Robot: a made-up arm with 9 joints.
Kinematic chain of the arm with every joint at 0, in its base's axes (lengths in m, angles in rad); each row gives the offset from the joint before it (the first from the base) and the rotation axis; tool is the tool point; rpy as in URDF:
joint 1: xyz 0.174 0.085 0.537 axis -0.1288 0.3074 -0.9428
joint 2: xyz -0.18 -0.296 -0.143 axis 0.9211 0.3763 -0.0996
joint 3: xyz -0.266 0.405 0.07 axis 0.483 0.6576 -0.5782
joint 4: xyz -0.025 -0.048 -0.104 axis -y
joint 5: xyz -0.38 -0.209 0 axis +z
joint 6: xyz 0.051 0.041 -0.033 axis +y
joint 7: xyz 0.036 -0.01 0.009 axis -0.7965 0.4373 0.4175
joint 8: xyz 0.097 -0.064 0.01 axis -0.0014 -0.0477 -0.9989
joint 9: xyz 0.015 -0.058 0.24 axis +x
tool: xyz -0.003 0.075 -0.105 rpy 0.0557 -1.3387 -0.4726
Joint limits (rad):
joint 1: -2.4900..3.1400
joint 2: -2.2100..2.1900
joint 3: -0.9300..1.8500
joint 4: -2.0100..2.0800
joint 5: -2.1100..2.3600
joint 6: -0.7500..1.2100
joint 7: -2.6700..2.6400
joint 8: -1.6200..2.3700
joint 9: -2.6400..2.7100
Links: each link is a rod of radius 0.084 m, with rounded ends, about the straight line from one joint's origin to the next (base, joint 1, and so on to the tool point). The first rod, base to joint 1, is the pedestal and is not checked.
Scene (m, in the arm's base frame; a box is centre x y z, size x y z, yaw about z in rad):
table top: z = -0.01
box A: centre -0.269 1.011 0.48 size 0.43 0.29 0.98 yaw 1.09
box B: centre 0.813 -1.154 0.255 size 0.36 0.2 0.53 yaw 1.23
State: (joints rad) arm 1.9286 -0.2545 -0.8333 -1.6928 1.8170 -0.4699 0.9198 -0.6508 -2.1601
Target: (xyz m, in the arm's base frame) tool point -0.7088 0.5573 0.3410
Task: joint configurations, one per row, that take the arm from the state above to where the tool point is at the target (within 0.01 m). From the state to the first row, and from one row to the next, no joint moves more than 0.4 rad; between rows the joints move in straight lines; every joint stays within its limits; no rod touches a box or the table.
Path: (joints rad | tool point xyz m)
1: 1.7492 -0.0119 -0.8526 -1.5948 1.7909 -0.4839 0.5233 -0.6404 -2.2561 | 0.6820 0.3634 0.6982
2: 1.5697 0.2307 -0.8720 -1.4967 1.7648 -0.4978 0.1268 -0.6299 -2.3521 | 0.4852 0.3126 0.8333
3: 1.3903 0.4733 -0.8913 -1.3987 1.7387 -0.5118 -0.2697 -0.6195 -2.4480 | 0.2694 0.2447 0.8836
4: 1.2109 0.7159 -0.9107 -1.3007 1.7126 -0.5257 -0.6662 -0.6090 -2.5440 | 0.0712 0.1780 0.8547
5: 1.0314 0.9586 -0.9300 -1.2026 1.6865 -0.5397 -1.0627 -0.5986 -2.6400 | -0.0883 0.1341 0.7777
6: 0.7907 0.6494 -0.9142 -1.2265 1.8104 -0.5818 -0.7124 -0.7272 -2.6400 | 0.0148 0.1504 0.8459
7: 0.5500 0.3403 -0.8984 -1.2504 1.9344 -0.6238 -0.3621 -0.8559 -2.6400 | 0.0223 0.2764 0.9050
8: 0.3093 0.0312 -0.8827 -1.2742 2.0583 -0.6659 -0.0119 -0.9845 -2.6400 | -0.1154 0.4197 0.9094
9: 0.0685 -0.2779 -0.8669 -1.2981 2.1823 -0.7079 0.3384 -1.1131 -2.6400 | -0.3668 0.4747 0.8244
10: -0.1722 -0.5871 -0.8511 -1.3220 2.3062 -0.7500 0.6887 -1.2417 -2.6400 | -0.6341 0.3764 0.6394
11: 0.1167 -0.5482 -0.8906 -1.1256 2.0057 -0.4454 0.8755 -0.9945 -2.2712 | -0.7430 0.5001 0.4861
12: 0.4056 -0.5093 -0.9300 -0.9292 1.7052 -0.1409 1.0623 -0.7473 -1.9025 | -0.7088 0.5574 0.3410

